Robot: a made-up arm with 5 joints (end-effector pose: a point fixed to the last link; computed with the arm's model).
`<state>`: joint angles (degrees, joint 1 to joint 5).
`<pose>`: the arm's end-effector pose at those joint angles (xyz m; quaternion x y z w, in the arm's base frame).
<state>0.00 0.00 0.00 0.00 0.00</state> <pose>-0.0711 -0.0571 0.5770 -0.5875 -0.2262 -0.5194 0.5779</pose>
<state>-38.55 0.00 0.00 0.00 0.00</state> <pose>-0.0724 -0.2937 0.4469 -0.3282 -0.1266 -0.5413 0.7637</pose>
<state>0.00 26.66 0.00 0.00 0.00</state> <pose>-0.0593 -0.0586 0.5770 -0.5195 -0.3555 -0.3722 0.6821</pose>
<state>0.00 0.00 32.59 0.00 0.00</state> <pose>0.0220 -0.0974 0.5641 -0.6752 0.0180 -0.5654 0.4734</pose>
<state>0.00 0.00 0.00 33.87 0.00</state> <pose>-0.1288 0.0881 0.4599 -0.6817 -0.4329 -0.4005 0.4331</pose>
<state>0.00 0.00 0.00 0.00 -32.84</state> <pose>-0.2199 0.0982 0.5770 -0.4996 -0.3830 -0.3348 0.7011</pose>
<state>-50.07 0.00 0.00 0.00 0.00</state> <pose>-0.0626 -0.3429 0.3819 -0.2422 -0.0936 -0.5360 0.8033</pose>
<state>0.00 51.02 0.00 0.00 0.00</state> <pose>-0.0490 -0.0552 0.5770 -0.4328 -0.4571 -0.2199 0.7452</pose>
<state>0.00 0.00 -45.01 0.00 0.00</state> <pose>-0.2053 -0.0825 0.5490 -0.3909 -0.5296 -0.3886 0.6447</pose>
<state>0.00 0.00 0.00 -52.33 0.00</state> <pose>-0.0416 -0.3506 0.5583 -0.3461 0.1248 -0.6121 0.7000</pose>
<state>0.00 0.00 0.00 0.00 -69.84</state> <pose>-0.4568 0.1456 0.5770 -0.3523 -0.5218 -0.0951 0.7711</pose>
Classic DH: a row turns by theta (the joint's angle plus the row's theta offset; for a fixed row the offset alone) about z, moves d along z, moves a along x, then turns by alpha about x. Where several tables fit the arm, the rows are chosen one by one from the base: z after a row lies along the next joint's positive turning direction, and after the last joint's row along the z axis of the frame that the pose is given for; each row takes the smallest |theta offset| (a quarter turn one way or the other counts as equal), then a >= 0, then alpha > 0; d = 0 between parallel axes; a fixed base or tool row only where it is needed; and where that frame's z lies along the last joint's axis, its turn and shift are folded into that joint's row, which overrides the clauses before.
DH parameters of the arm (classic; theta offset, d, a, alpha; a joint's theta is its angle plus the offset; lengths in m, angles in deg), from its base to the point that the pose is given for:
base (fixed): 81.36 0.1775 0.0082 -104.74
joint 1: 0 0.0583 -0.0502 104.74
joint 2: 88.16 0.0001 -0.0003 150.47
joint 3: 84.41 -0.1595 -0.0878 114.81
joint 4: 31.2 0.3492 -0.0053 -108.76
joint 5: -62.15 -0.146 -0.2534 -101.97
tool (fixed): 117 0.2903 0 0

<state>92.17 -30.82 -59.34 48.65 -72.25</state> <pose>-0.6226 0.0747 0.1849 0.6746 0.2277 -0.7021 0.0132</pose>
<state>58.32 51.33 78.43 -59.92 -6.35</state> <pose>0.1406 0.1137 0.6694 -0.6699 0.1081 -0.7226 0.1322</pose>
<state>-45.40 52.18 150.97 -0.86 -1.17</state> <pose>0.2593 -0.2753 0.2392 -0.7482 0.4721 -0.2362 0.4019</pose>
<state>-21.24 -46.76 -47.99 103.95 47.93</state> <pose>-0.2463 0.1220 0.3336 0.4945 0.6179 0.5822 0.1862</pose>
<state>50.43 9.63 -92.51 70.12 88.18</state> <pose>-0.2458 0.0681 0.7751 -0.0687 -0.7905 -0.5047 0.3401</pose>
